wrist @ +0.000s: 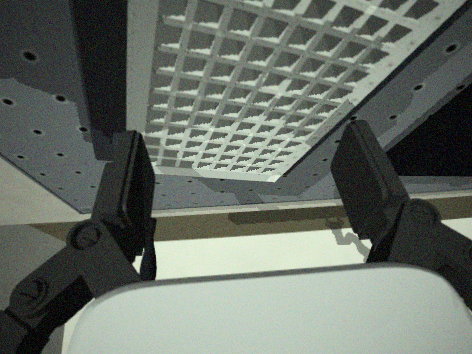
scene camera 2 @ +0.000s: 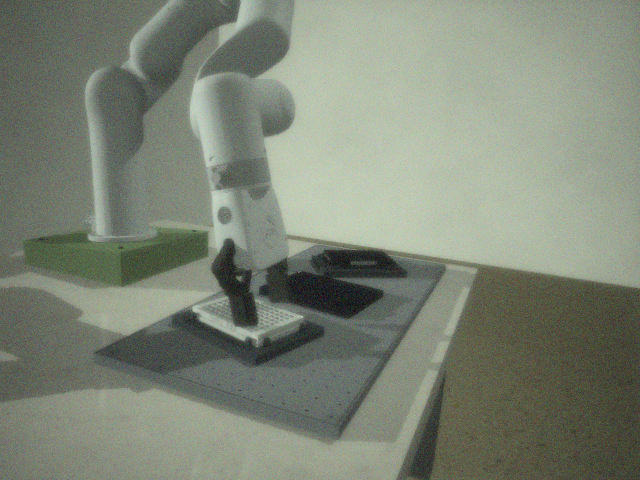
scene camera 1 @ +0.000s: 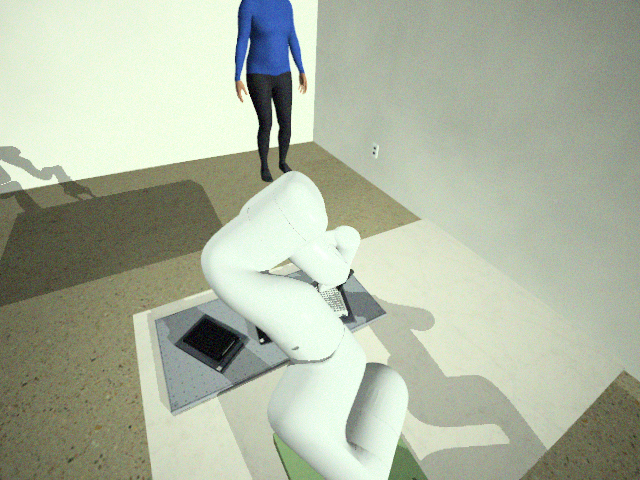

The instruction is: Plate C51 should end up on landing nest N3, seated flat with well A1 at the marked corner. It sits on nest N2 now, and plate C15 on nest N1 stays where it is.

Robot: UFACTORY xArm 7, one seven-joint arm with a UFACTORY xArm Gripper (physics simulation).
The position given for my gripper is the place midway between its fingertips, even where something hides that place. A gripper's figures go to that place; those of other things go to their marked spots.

My gripper (scene camera 2: 265, 313): 63 cm from the lens. A flat black nest (scene camera 2: 341, 298) is 75 cm from the lens.
